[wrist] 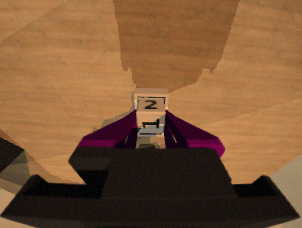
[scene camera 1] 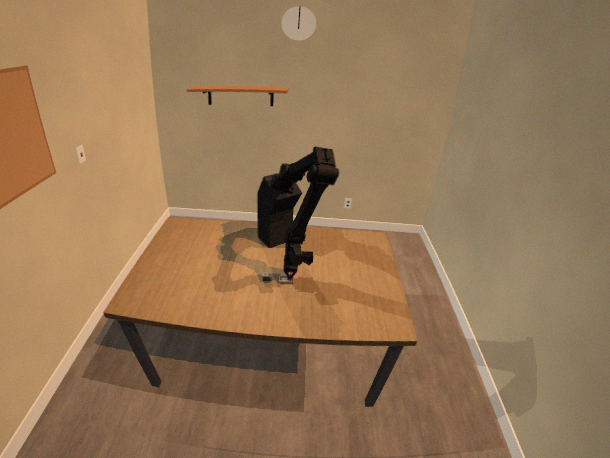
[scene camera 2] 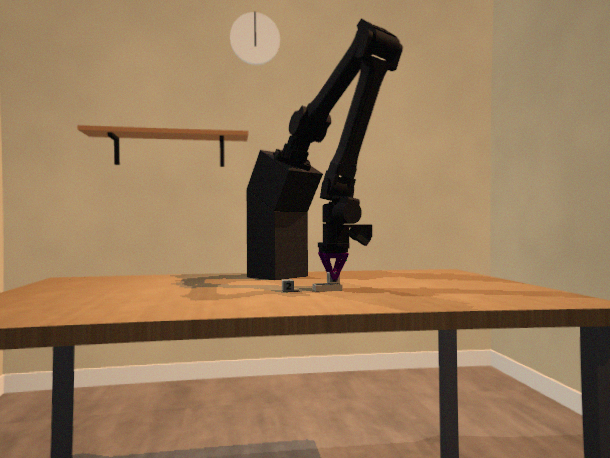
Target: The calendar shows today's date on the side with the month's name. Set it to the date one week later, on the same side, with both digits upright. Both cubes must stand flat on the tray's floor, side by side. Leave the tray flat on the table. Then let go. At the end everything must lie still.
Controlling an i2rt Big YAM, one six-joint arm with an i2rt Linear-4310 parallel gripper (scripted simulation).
Labels:
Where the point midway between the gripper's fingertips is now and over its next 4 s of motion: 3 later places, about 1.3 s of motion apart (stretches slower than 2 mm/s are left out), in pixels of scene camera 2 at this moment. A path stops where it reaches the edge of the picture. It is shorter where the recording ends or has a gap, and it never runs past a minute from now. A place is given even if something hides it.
My gripper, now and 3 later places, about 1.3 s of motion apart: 333,279; 333,246; 350,249; 360,254

